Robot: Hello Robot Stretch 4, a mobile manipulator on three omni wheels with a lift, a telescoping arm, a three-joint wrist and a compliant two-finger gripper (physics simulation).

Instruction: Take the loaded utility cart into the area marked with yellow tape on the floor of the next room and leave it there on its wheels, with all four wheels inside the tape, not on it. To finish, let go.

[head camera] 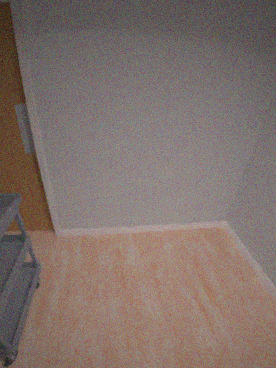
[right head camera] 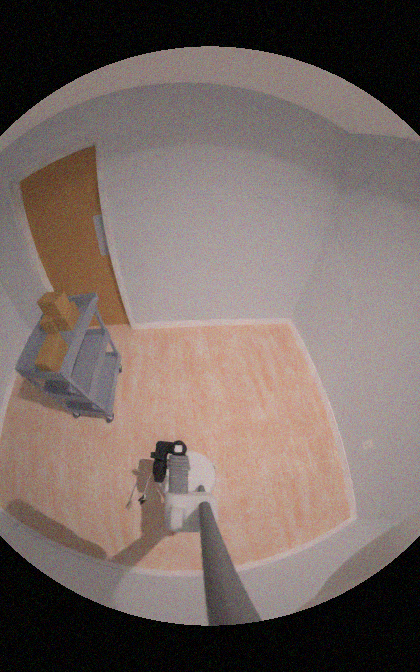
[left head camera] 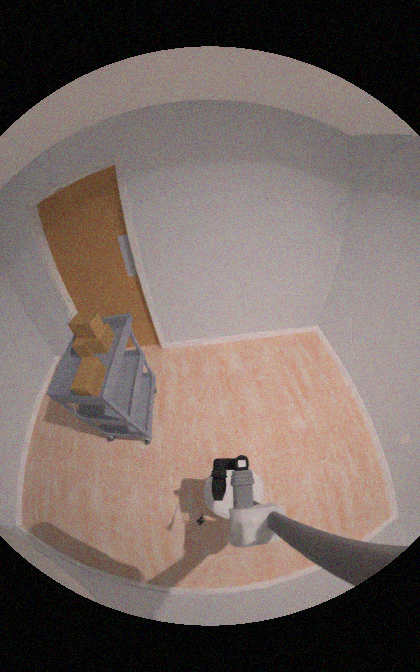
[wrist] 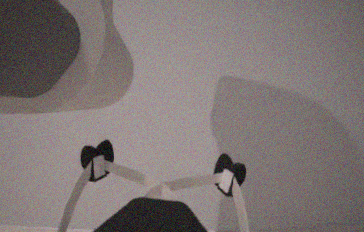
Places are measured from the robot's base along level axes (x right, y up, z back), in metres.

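Pixels of known places: gripper, fingertip midpoint: (wrist: pixel 164 160).
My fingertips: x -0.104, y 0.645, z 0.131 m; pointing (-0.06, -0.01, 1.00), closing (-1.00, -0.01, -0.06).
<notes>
Behind a point stands the place of what it marks.
The grey-blue utility cart (head camera: pixel 24 295) @[x -0.721, y 0.123, z -0.774 m] (left head camera: pixel 117 361) (right head camera: pixel 82 340) stands upright on its wheels at the left, in front of the door. Several brown boxes lie on its top tray: a stack (left head camera: pixel 86 324) (right head camera: pixel 54 302) towards the far end and a single box (left head camera: pixel 90 375) (right head camera: pixel 51 351) at the near end. My gripper (wrist: pixel 164 160) @[x -0.104, y 0.645, z 0.131 m] is open and empty, its two fingertips wide apart in front of a plain wall. In both side head views it is low beside my base, apart from the cart, and partly hidden by my wrist. The yellow tape does not show.
A brown door (head camera: pixel 15 175) @[x -1.017, y 0.690, z -1.572 m] (left head camera: pixel 90 250) (right head camera: pixel 65 225) with a light plate at its right edge fills the doorway behind the cart. Grey walls (head camera: pixel 135 125) @[x 0.076, y 1.180, z -1.594 m] (left head camera: pixel 240 240) (right head camera: pixel 210 225) with white baseboards bound the wooden floor. My arm's shadow falls on the floor near my base.
</notes>
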